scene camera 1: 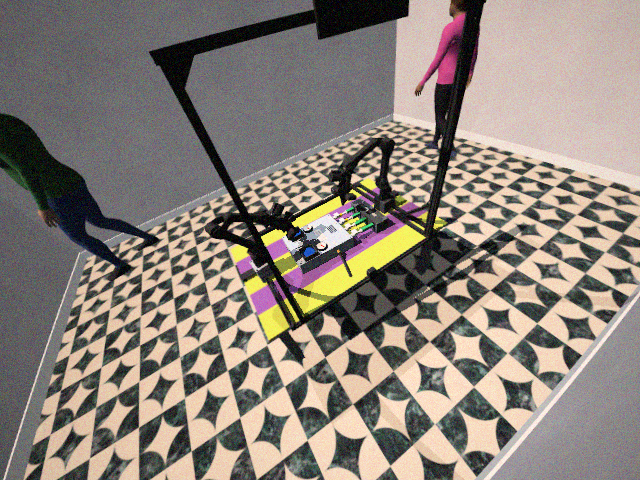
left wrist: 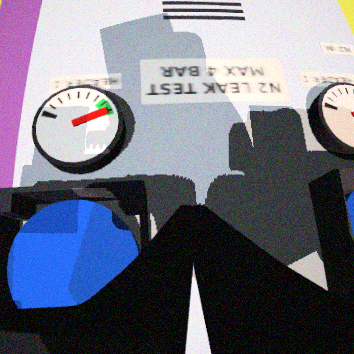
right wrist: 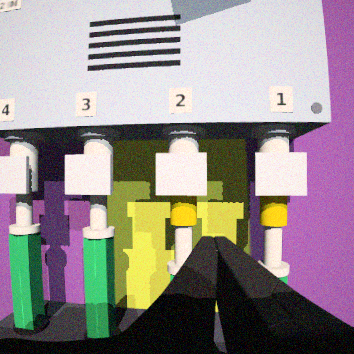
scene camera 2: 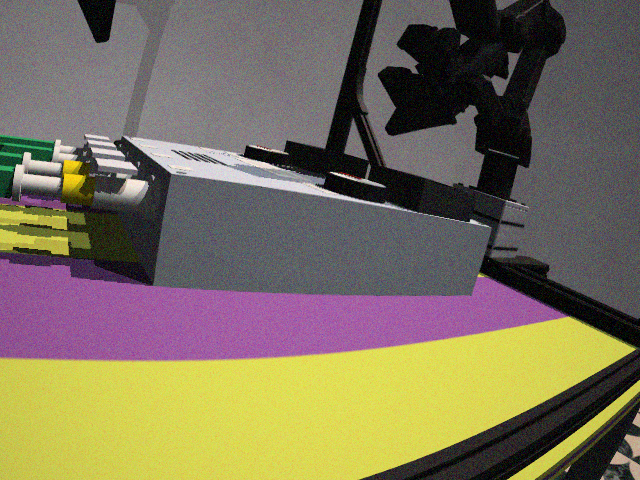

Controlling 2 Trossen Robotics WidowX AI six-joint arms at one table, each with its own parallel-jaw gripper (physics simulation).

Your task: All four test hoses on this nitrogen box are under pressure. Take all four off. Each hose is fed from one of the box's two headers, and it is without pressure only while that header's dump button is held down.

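Pixels of known places: left gripper, fingertip midpoint: [scene camera 1: 299, 231] [left wrist: 190, 216] [scene camera 2: 388, 132]; right gripper, fingertip midpoint: [scene camera 1: 342, 205] [right wrist: 211, 246] [scene camera 2: 102, 42]; left arm's base, origin of the base link: [scene camera 1: 260, 261] [scene camera 2: 492, 195]; right arm's base, origin of the base link: [scene camera 1: 384, 197].
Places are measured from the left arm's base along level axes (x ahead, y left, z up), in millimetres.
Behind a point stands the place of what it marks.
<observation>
The pale grey nitrogen box [scene camera 1: 330, 227] {x 468, y -52, z -31 mm} [scene camera 2: 310, 237] {x 428, y 78, z -65 mm} [left wrist: 220, 45] {x 413, y -70, z -31 mm} [right wrist: 240, 50] {x 486, y 7, z -32 mm} lies flat. In the left wrist view the left gauge [left wrist: 75, 142] {x 343, y 45, z -17 mm} has its needle at the green band; the right gauge [left wrist: 337, 127] {x 321, y -126, z -17 mm} is cut off. Blue dump buttons [left wrist: 75, 255] {x 277, y 53, z -15 mm} [left wrist: 351, 215] {x 262, y -109, z -15 mm} sit in black guards. My left gripper [left wrist: 190, 216] {x 278, y -4, z 37 mm} is shut and empty between them, above the box. Hoses 1 [right wrist: 273, 245] {x 630, y 11, z -50 mm} and 2 [right wrist: 183, 242] {x 618, y -56, z -50 mm} show yellow bands; hoses 3 [right wrist: 99, 285] {x 644, y -128, z -47 mm} and 4 [right wrist: 26, 280] {x 636, y -195, z -47 mm} show green grips. My right gripper [right wrist: 211, 246] {x 597, y -34, z 56 mm} is shut and empty, over the gap between hoses 1 and 2.
A dark holder [right wrist: 65, 320] {x 686, y -182, z -74 mm} lies beneath the hose grips. A thin black line [scene camera 1: 345, 263] {x 375, y -288, z -98 mm} leaves the box's near side. Black frame posts [scene camera 1: 211, 149] {x -2, y -397, z 752 mm} [scene camera 1: 447, 134] {x 843, y -473, z 488 mm} rise beside the striped table [scene camera 1: 356, 273] {x 377, y -373, z -112 mm}. Two people [scene camera 1: 43, 170] [scene camera 1: 448, 56] stand beyond it.
</observation>
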